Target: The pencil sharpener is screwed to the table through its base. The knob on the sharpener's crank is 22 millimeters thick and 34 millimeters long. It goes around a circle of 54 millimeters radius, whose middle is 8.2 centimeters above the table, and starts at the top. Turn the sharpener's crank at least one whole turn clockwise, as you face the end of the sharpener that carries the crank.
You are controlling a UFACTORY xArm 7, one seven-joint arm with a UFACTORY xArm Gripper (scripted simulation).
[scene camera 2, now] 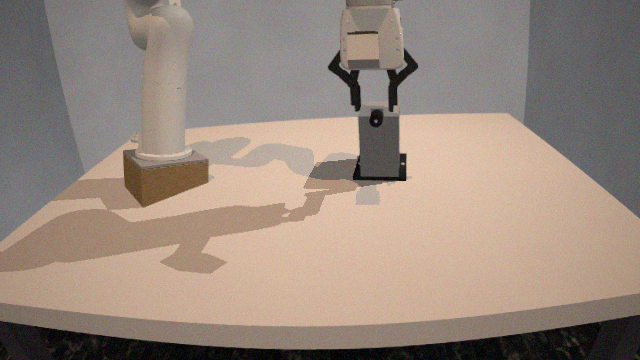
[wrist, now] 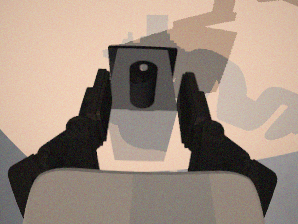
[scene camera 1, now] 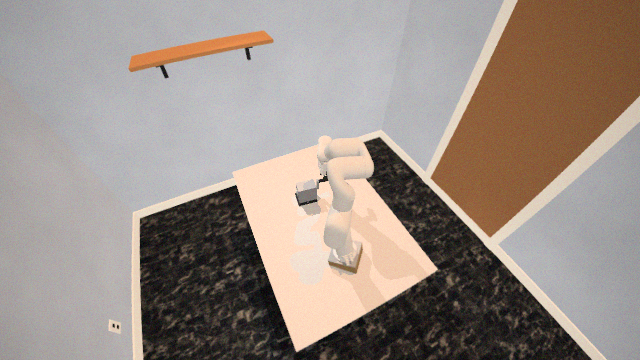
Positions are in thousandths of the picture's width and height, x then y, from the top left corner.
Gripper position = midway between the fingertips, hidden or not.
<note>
In view: my gripper (scene camera 2: 585, 304) and a black crank knob (wrist: 478, 373).
My gripper also shows in the wrist view (wrist: 488, 382).
</note>
